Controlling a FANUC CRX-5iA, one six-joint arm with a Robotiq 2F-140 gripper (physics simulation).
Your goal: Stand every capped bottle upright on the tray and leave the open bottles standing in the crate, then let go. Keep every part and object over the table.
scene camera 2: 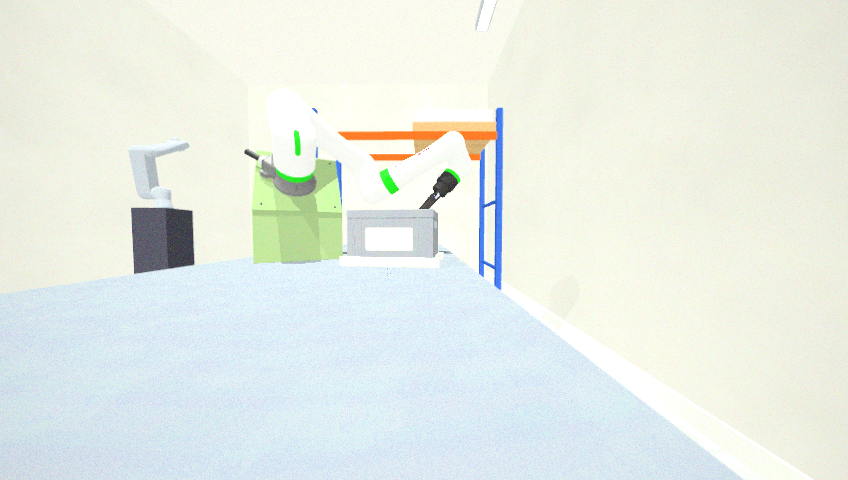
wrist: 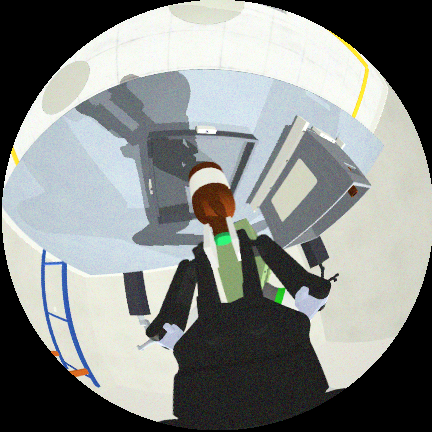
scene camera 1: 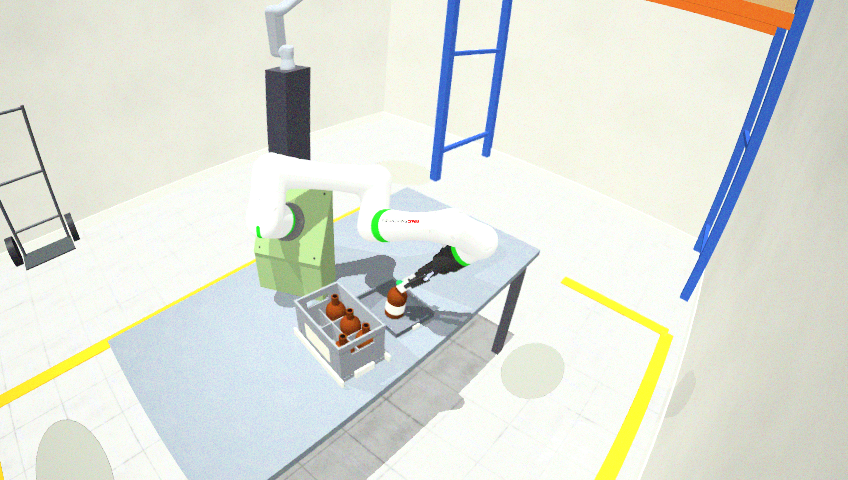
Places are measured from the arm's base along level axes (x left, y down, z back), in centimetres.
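Where they show: gripper, fingertip midpoint: (wrist: 219, 228) (scene camera 1: 401, 286); arm's base at its link origin: (scene camera 2: 295, 181) (scene camera 1: 287, 221).
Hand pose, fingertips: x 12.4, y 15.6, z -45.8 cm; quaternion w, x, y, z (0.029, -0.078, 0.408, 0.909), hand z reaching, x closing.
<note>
Each offset is from my fingertips to the top centre of the thing. Level surfaces: height alone.
My gripper (scene camera 1: 402, 286) (wrist: 219, 228) is shut on the neck of a brown bottle @[dx -0.3, dy -1.9, dz +1.3 cm] (scene camera 1: 397, 297) (wrist: 213, 204) with a white label and a green cap @[dx -0.1, dy -1.9, dz +0.5 cm] (wrist: 223, 239). The bottle looks about upright over the grey tray @[dx +1.5, dy +12.0, dz +3.6 cm] (scene camera 1: 406, 325) (wrist: 225, 134); whether its base touches the tray is unclear. The grey crate @[dx -27.3, dy -3.0, dz +6.8 cm] (scene camera 1: 358, 360) (scene camera 2: 357, 237) (wrist: 331, 167) stands beside the tray. Several brown bottles without visible caps stand in it, including one bottle @[dx -20.7, dy -1.8, dz +13.9 cm] (scene camera 1: 335, 309) at the back and another bottle @[dx -23.0, dy -1.8, dz +5.3 cm] (scene camera 1: 349, 322) near the middle. In scene camera 2 the crate hides the fingertips and held bottle.
The green robot pedestal (scene camera 1: 291, 270) (scene camera 2: 297, 237) stands on the table @[dy +14.6 cm] (scene camera 1: 196, 380) (scene camera 2: 357, 356) behind the crate. Pale strips line the crate's base. The table's front edge runs close past the tray and crate. A dark column (scene camera 1: 288, 113) (scene camera 2: 162, 240) carries another arm beyond the table.
</note>
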